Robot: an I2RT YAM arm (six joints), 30 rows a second.
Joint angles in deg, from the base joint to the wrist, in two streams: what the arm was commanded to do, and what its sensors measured. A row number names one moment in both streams.
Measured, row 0:
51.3, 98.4, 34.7, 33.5, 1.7, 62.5
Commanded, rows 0 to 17:
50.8, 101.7, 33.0, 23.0, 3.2, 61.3
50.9, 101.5, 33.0, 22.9, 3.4, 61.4
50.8, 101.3, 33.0, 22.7, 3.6, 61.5
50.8, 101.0, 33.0, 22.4, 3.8, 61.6
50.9, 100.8, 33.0, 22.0, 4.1, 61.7
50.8, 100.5, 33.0, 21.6, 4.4, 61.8
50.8, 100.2, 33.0, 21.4, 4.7, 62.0
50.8, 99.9, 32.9, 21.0, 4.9, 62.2
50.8, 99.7, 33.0, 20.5, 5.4, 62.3
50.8, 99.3, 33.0, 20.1, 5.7, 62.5
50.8, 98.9, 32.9, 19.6, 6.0, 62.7
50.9, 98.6, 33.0, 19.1, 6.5, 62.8
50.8, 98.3, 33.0, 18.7, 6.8, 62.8
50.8, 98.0, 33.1, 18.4, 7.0, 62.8
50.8, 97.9, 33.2, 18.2, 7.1, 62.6
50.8, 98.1, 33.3, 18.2, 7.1, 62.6
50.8, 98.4, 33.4, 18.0, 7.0, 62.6
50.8, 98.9, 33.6, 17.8, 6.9, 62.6
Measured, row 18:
51.1, 97.1, 35.0, 30.4, 2.8, 64.5
